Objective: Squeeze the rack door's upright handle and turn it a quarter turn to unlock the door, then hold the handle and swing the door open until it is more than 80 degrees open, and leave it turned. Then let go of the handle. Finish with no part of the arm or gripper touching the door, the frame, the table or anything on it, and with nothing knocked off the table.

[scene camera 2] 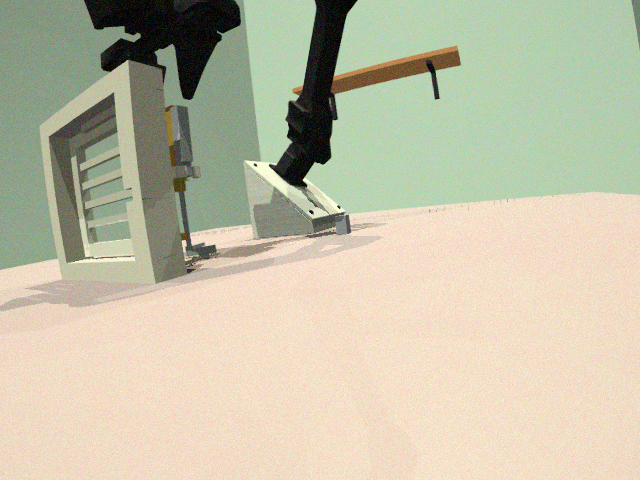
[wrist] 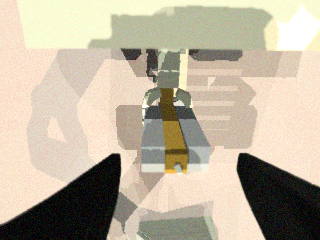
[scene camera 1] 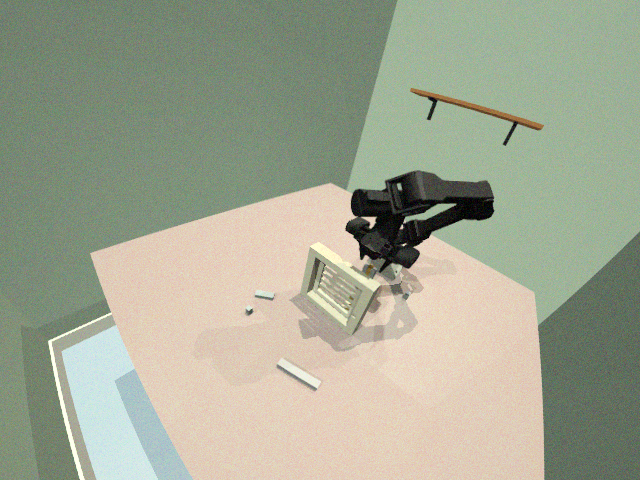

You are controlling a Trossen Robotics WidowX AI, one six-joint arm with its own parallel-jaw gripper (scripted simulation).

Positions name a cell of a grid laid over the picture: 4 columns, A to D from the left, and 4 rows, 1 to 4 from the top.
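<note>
You can see my gripper (scene camera 2: B1) is open, and it's holding nothing. The wrist view has my gripper (wrist: C3) too, and there's another look at the gripper (scene camera 1: C3) besides.
</note>
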